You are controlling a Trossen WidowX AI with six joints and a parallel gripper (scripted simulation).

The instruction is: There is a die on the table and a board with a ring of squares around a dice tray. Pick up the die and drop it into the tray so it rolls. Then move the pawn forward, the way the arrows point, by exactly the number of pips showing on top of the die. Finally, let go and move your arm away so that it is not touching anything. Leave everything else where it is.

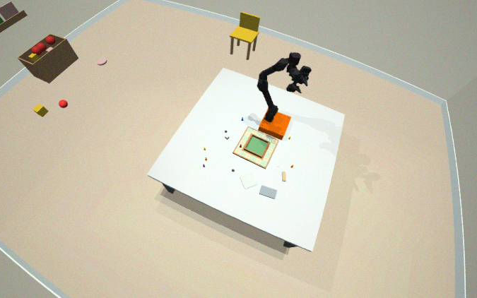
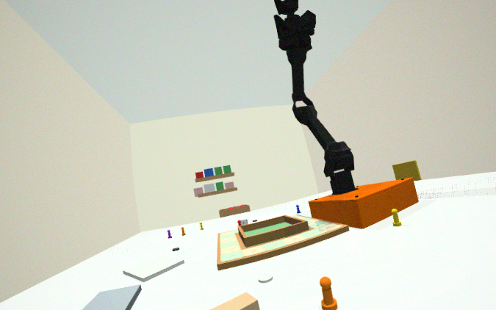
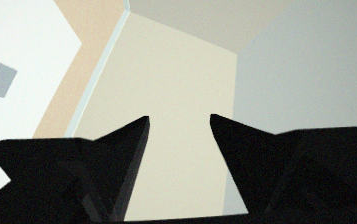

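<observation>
Now: gripper tip 610 mm above the grey die, 370 mm to the left of it and 210 mm short of it. Also, from my gripper tip: tan block: 620 mm below, 240 mm ahead, 170 mm to the left; red pawn: 600 mm below, 240 mm to the right, 220 mm ahead; green dice tray: 620 mm below, 140 mm ahead, 130 mm to the right.
</observation>
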